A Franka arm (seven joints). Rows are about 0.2 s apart.
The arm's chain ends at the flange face. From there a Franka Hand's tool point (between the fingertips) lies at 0.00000 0.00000 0.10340 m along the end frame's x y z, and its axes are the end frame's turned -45 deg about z.
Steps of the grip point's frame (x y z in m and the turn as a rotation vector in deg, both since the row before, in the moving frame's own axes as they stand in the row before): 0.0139, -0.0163, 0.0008, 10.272, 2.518, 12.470; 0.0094, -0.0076, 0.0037, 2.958, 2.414, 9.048; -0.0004, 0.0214, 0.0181, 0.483, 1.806, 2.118; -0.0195, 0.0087, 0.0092, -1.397, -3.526, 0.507
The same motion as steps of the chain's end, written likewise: 0.0063, -0.0042, 0.0025, 9.044, -5.483, 12.470; 0.0014, -0.0051, 0.0039, 3.799, -0.385, 9.048; 0.0131, 0.0183, 0.0182, 1.619, 0.936, 2.118; -0.0049, 0.0137, 0.0094, -3.481, -1.505, 0.507
